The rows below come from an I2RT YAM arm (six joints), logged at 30 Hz.
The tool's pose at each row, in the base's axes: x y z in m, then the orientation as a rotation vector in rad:
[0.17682 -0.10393 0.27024 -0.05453 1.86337 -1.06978]
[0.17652 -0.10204 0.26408 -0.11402 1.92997 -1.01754]
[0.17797 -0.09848 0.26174 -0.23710 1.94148 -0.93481]
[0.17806 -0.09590 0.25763 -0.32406 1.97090 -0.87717]
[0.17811 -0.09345 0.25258 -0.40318 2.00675 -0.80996]
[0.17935 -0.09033 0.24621 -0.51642 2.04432 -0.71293]
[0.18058 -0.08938 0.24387 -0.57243 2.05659 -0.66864]
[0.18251 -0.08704 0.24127 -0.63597 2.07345 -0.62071]
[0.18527 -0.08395 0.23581 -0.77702 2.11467 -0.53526]
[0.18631 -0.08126 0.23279 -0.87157 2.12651 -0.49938]
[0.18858 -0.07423 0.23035 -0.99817 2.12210 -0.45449]
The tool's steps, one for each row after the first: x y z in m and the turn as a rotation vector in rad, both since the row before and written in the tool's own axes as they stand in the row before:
[0.00366 0.00529 -0.00044 -0.07965 0.02250 -0.02627]
[-0.00084 0.00439 -0.00051 -0.10249 -0.04968 -0.04231]
[0.00138 0.00465 -0.00013 -0.08026 -0.01271 -0.03539]
[0.00191 0.00525 0.00055 -0.08545 -0.00543 -0.02738]
[0.00159 0.00666 0.00223 -0.11777 -0.01481 -0.03956]
[0.00021 0.00214 0.00181 -0.05377 -0.00934 -0.02163]
[-0.00087 0.00315 0.00230 -0.06077 -0.00537 -0.02586]
[-0.00016 0.00517 0.00449 -0.12329 0.00531 -0.06631]
[-0.00071 0.00340 0.00232 -0.06365 0.00200 -0.05367]
[-0.00490 0.00533 0.00284 -0.07605 -0.00920 -0.07553]

